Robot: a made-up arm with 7 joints.
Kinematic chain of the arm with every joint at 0, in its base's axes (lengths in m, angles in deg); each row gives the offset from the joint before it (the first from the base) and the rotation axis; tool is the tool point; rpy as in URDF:
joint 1: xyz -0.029 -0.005 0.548 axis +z
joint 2: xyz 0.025 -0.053 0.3 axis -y
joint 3: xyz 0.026 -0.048 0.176 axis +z
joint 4: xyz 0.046 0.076 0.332 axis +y
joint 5: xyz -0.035 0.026 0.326 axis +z
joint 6: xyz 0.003 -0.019 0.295 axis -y
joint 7: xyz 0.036 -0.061 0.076 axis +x
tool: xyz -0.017 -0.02 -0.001 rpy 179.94 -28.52 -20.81
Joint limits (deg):
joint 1: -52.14..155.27
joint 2: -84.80..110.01
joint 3: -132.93..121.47
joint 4: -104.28..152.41
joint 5: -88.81..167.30
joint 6: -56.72..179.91
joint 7: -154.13..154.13
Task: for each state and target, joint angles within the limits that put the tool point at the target. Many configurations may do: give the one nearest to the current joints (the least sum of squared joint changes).
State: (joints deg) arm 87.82 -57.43 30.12 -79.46 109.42 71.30 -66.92
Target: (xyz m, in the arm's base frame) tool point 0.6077 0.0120 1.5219
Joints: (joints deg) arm 66.14 -52.35 53.98 -87.53 105.55 68.37 -67.61
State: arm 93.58 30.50 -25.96 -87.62 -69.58 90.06 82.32
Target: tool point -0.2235 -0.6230 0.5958
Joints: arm 88.78 62.01 -15.80 -83.41 -69.21 86.16 82.15
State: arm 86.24 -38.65 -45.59 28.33 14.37 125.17 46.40
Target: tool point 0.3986 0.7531 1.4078
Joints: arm 92.35 -20.80 -38.43 67.24 22.99 139.35 44.67
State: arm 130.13 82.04 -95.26 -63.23 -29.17 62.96 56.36
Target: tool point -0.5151 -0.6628 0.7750
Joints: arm 92.19 96.39 -83.77 -66.71 -29.07 60.49 55.59
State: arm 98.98 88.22 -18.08 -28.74 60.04 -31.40 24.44
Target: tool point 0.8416 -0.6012 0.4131
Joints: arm 146.04 107.40 -10.27 -21.78 55.20 -25.60 22.73
